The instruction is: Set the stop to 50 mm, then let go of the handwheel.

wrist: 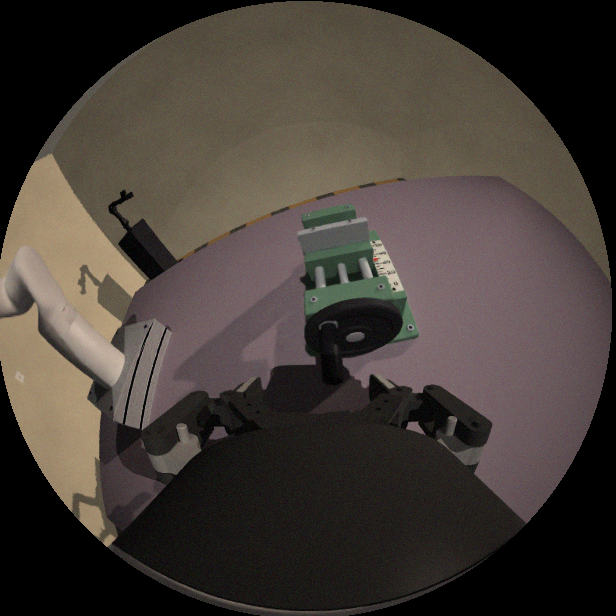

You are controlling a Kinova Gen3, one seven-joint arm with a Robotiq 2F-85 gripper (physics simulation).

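Observation:
A green fixture (353,275) stands on the mauve table top in the middle of the wrist view. A black handwheel (354,328) faces me on its front plate, with a black crank handle (330,353) sticking out toward me at the wheel's lower left. Behind the plate run three grey rods (343,271) to a grey stop block (333,234). A white scale (383,265) with a red marker lies along the right side. My gripper (317,396) is open, its fingers spread either side of the handle's tip, not touching it.
The robot's own pale arm link (54,313) and grey base (137,373) show at the left. A black box (143,244) with a small bracket stands beyond the table's far left edge, which carries a yellow-black stripe (298,202). Tan floor lies left.

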